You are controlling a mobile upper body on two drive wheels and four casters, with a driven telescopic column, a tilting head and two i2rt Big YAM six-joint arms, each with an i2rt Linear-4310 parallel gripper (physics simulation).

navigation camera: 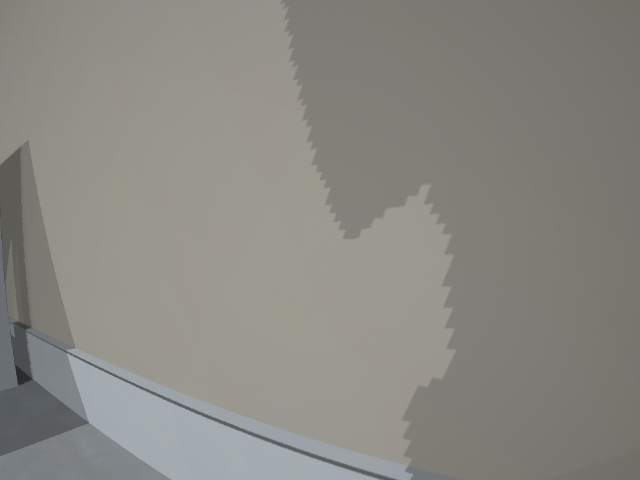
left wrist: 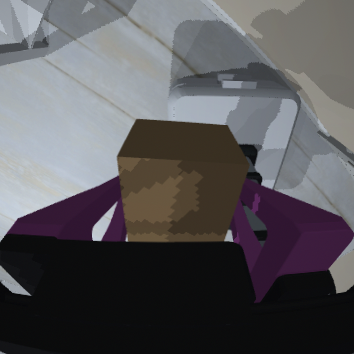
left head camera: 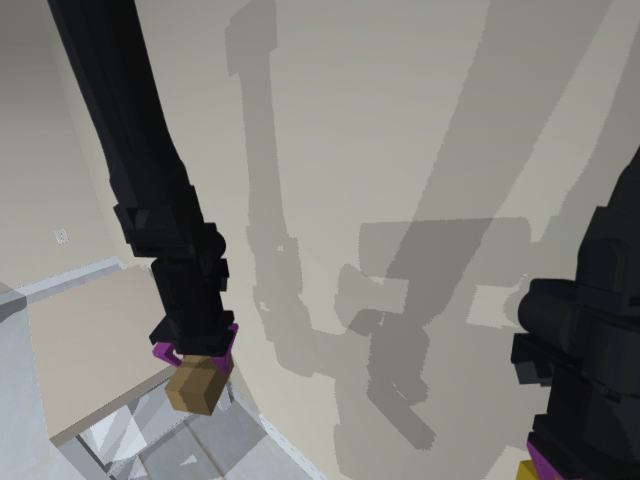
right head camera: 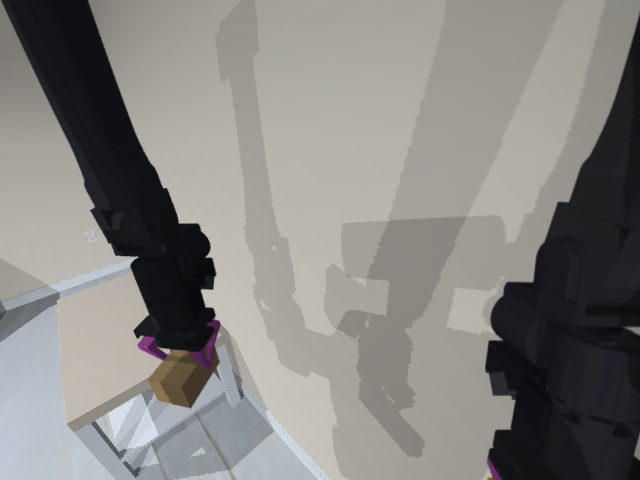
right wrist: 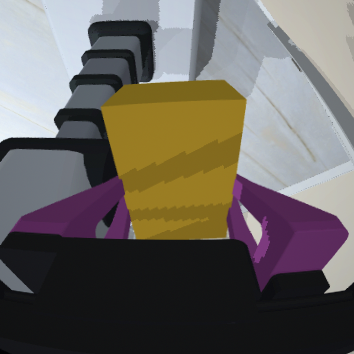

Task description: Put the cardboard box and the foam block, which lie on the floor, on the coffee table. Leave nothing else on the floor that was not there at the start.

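Places are measured from the left arm's base along level axes (x down, y right, z back), in metres.
Where they show: left gripper, fingertip midpoint: (left wrist: 178,178) (left head camera: 207,370) (right head camera: 192,365); right gripper, fingertip midpoint: (right wrist: 178,177).
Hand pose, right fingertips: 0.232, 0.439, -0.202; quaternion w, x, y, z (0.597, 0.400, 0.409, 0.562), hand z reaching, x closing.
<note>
Things, the pixels of their centre, and the offset from my right fingertips, as dx, dy, dz. Level surfaces: height alone.
- coffee table at its surface level: dx +0.475
- brown cardboard box at the middle of its body: (left wrist: 177,198) (left head camera: 202,376) (right head camera: 186,370) +0.030, -0.439, -0.182
- yellow foam block at the middle of its body: (right wrist: 177,164) +0.003, -0.001, -0.010
The coffee table (left head camera: 93,341) (right head camera: 98,351) has a beige top and pale legs and stands at the lower left of both head views, beside the wall. My left gripper (left head camera: 199,361) (right head camera: 180,356) (left wrist: 178,178) is shut on the brown cardboard box (left head camera: 191,387) (right head camera: 173,382) (left wrist: 175,140). The box is held in the air and overlaps the table's near edge in both head views. My right gripper (right wrist: 178,177) is shut on the yellow foam block (right wrist: 177,135) (left head camera: 525,471). It is mostly cut off at the lower right of the head views, well to the right of the table.
A beige wall (left head camera: 336,155) (right head camera: 310,155) (navigation camera: 206,206) fills much of the head views and stands close in front in the navigation camera, with a pale baseboard (navigation camera: 155,444) below. The robot's white base (left wrist: 210,107) shows beneath the left gripper. A wall outlet (left head camera: 61,236) is at the left.
</note>
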